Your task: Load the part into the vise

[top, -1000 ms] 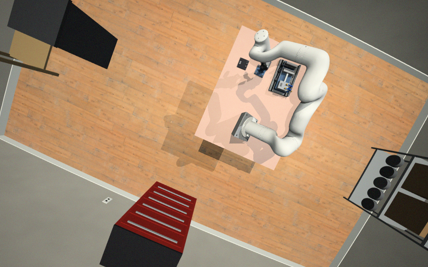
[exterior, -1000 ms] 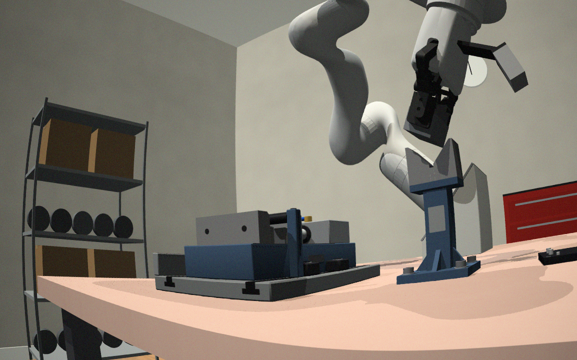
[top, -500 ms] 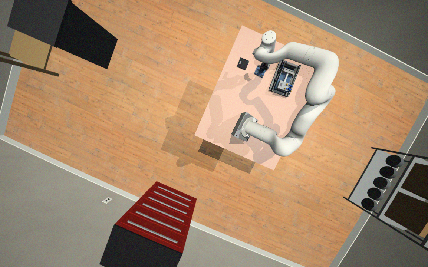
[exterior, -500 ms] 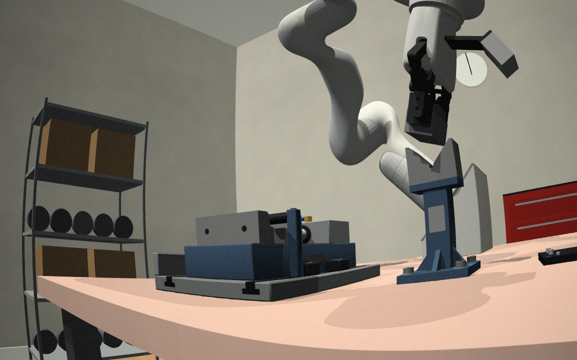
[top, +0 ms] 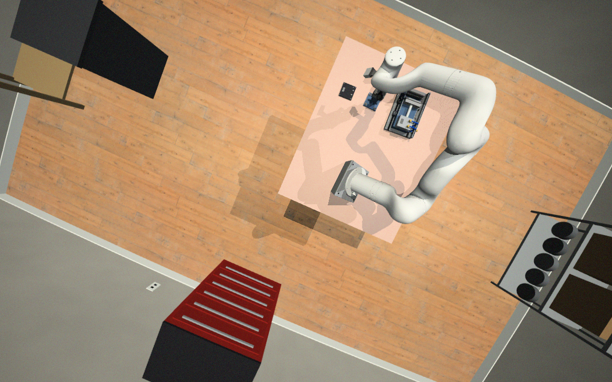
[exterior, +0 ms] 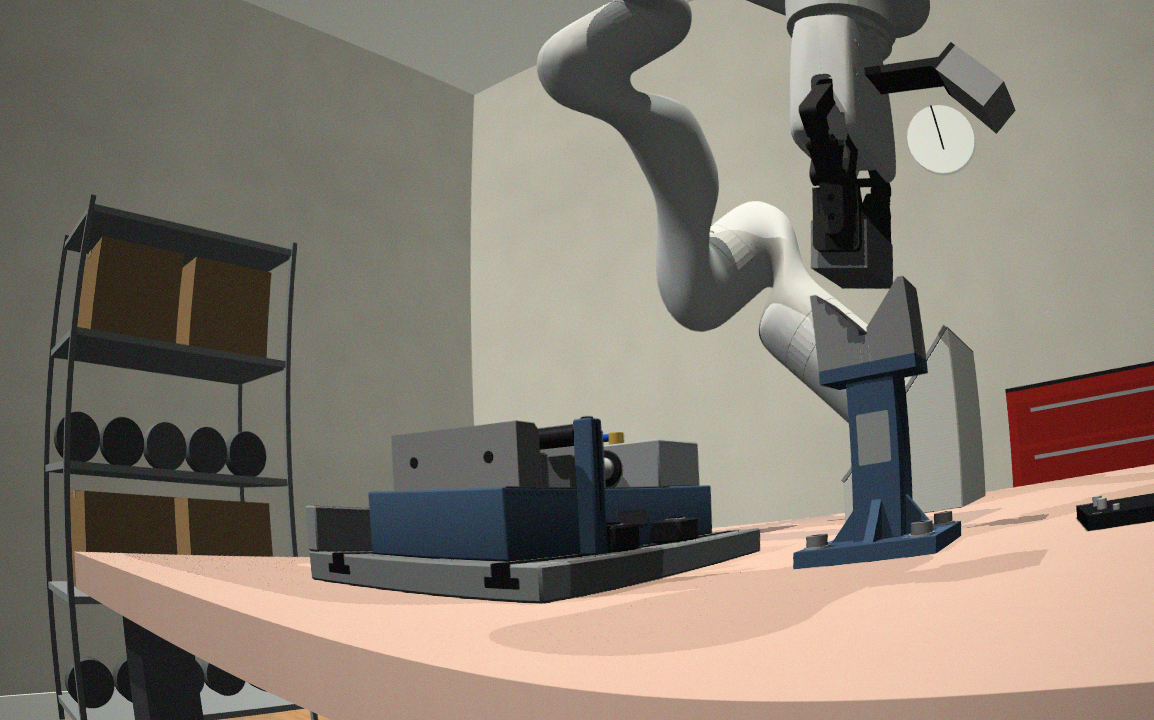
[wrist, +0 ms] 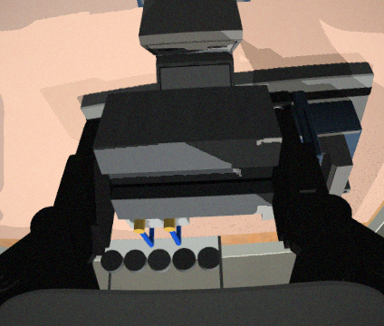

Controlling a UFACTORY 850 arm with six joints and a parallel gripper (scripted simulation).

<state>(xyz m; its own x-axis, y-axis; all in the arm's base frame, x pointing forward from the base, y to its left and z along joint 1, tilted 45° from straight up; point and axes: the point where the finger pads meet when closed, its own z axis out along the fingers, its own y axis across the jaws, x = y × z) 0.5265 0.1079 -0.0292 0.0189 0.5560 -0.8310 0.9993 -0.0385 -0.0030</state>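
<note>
Now: hand right at the part. Round my hand: cylinder rod (220 mm to the right, 120 mm below, 10 mm ahead); moving jaw (220 mm to the right, 120 mm below, 70 mm ahead); work stop rod (170 mm to the right, 110 mm below, 100 mm ahead).
</note>
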